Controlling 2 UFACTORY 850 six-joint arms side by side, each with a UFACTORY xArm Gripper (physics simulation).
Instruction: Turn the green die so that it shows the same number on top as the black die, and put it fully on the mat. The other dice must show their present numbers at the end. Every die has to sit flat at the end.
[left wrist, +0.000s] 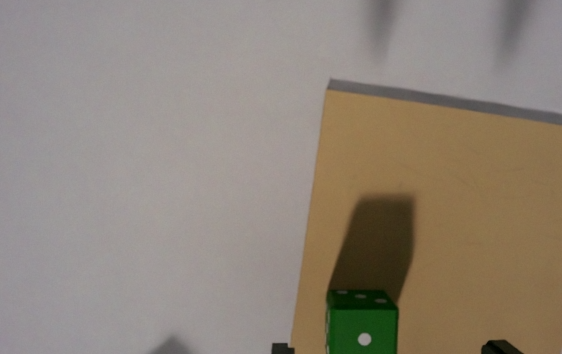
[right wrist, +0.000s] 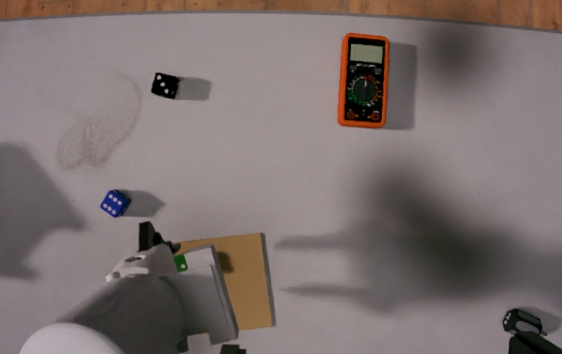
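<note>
The green die (left wrist: 364, 327) (right wrist: 181, 263) sits on the tan mat (left wrist: 425, 150) (right wrist: 250, 285), near one edge; one pip faces up and three pips show on a side. The black die (right wrist: 164, 85) shows three on top, at the upper left of the right wrist view. The blue die (right wrist: 115, 203) shows six on top, to the left. My left gripper (left wrist: 392, 348) is open, above the mat, its fingertips apart on either side of the green die in view; its body hides part of the mat in the right wrist view. My right gripper (right wrist: 382, 346) is open and empty, high above the table.
An orange multimeter (right wrist: 364, 80) lies at the upper right of the right wrist view. A small dark object (right wrist: 520, 320) lies at the lower right, beside one right fingertip in view. The left arm (right wrist: 130, 305) covers the lower left. The table edge (right wrist: 300, 12) runs along the top.
</note>
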